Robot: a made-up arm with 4 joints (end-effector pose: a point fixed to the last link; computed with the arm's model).
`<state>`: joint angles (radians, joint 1 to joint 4).
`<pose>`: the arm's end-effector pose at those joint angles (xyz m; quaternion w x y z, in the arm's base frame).
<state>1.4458 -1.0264 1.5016 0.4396</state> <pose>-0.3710 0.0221 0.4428 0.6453 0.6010 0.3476 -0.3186</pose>
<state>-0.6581 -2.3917 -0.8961 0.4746</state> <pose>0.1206 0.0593 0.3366 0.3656 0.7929 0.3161 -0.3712</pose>
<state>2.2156 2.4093 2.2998 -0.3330</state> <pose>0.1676 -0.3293 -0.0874 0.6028 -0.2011 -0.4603 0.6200</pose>
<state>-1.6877 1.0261 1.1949 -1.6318</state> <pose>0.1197 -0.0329 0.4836 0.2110 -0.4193 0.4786 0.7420</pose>
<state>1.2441 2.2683 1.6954 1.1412</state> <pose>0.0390 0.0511 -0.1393 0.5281 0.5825 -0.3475 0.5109</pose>
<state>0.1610 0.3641 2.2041 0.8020</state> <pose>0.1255 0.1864 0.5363 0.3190 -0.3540 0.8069 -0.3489</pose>
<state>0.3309 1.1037 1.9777 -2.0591</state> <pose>-0.0747 -0.0105 0.4883 0.6370 0.5560 0.5291 0.0716</pose>
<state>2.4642 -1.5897 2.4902 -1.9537</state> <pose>-0.1959 0.2784 -0.0783 0.3876 0.3969 -0.5787 0.5977</pose>
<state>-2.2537 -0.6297 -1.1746 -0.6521</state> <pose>-0.0241 0.2636 -0.0065 0.2635 0.5577 -0.1817 0.7658</pose>
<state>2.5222 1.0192 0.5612 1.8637</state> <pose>-0.0538 -0.0505 0.0251 0.5986 0.3654 -0.3803 0.6029</pose>
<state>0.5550 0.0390 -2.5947 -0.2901</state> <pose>0.2933 -0.3746 0.3803 0.2701 -0.3996 -0.8758 -0.0170</pose>
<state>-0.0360 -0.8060 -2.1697 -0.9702</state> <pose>0.3908 -0.3081 0.1110 0.5436 -0.2027 -0.8087 -0.0967</pose>
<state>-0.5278 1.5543 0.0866 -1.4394</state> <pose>0.0902 -0.0512 0.4621 0.4199 -0.6155 0.3361 0.5761</pose>
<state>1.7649 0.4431 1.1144 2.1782</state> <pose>0.0519 -0.0261 0.1085 0.4300 0.2884 -0.4666 0.7171</pose>
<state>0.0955 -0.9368 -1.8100 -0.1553</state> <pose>0.3660 -0.1080 0.1026 0.5615 0.1889 -0.7311 -0.3384</pose>
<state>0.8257 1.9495 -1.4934 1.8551</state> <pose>0.2490 -0.2071 -0.0499 0.6413 -0.3410 -0.6309 -0.2728</pose>
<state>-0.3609 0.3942 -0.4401 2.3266</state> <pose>0.2909 0.1809 0.1899 0.5664 0.1655 -0.2344 -0.7726</pose>
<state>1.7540 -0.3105 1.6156 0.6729</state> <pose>-0.0706 0.0565 0.5812 0.3435 0.4591 0.5573 -0.6006</pose>
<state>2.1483 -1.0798 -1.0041 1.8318</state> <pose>-0.2243 -0.2238 0.3945 0.5320 -0.3799 0.4786 0.5861</pose>
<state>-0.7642 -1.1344 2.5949 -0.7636</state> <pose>0.5229 -0.2434 0.1875 0.1934 -0.1448 -0.8121 -0.5311</pose>
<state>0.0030 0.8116 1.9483 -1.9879</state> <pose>-0.0620 -0.1204 0.4960 0.5556 0.5170 0.5997 0.2538</pose>
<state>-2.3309 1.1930 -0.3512 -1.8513</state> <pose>-0.0330 0.2797 0.4384 0.4901 0.5030 0.2718 -0.6580</pose>
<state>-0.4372 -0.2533 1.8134 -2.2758</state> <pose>0.0624 -0.3114 0.2205 0.0328 0.6684 0.4118 0.6186</pose>
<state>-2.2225 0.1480 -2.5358 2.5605</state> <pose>-0.1171 0.0335 0.5839 0.3051 0.6650 0.6814 0.0195</pose>
